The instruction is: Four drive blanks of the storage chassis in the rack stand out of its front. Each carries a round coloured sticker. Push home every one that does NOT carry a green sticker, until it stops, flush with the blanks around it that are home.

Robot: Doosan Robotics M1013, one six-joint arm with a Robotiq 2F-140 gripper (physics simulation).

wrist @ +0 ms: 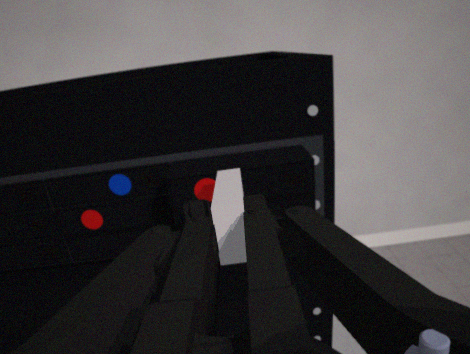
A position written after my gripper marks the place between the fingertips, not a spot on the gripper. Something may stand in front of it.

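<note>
Visible here are a black rack (99, 160) and my gripper (231, 190).
</note>
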